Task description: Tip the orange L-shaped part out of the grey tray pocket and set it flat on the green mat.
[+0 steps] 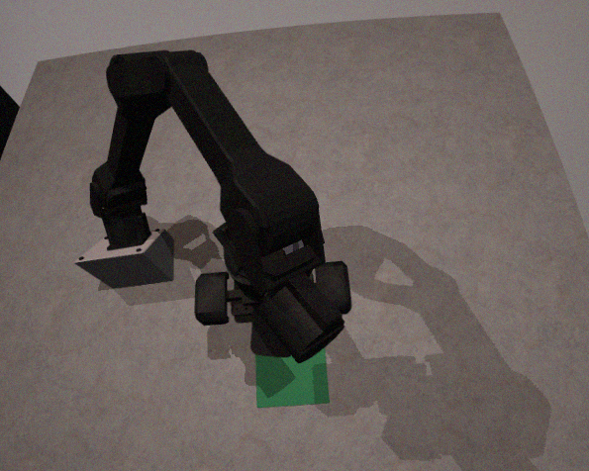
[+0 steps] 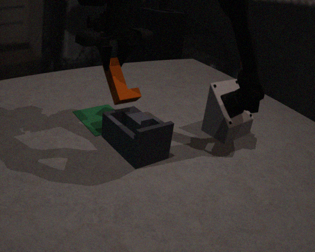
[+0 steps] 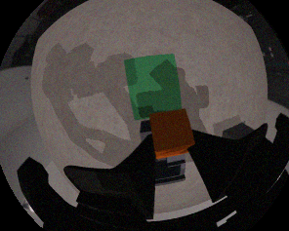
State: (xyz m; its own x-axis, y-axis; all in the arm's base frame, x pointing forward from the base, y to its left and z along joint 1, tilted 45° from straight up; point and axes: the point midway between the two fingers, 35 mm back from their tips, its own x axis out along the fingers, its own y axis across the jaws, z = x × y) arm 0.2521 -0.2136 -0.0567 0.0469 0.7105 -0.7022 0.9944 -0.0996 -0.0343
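My gripper tip is now 1 cm past the green mat, 4 cm to the left of it and 17 cm above it. Round my gripper tip: orange L-shaped part: 1 cm behind, 3 cm to the left, 3 cm below.
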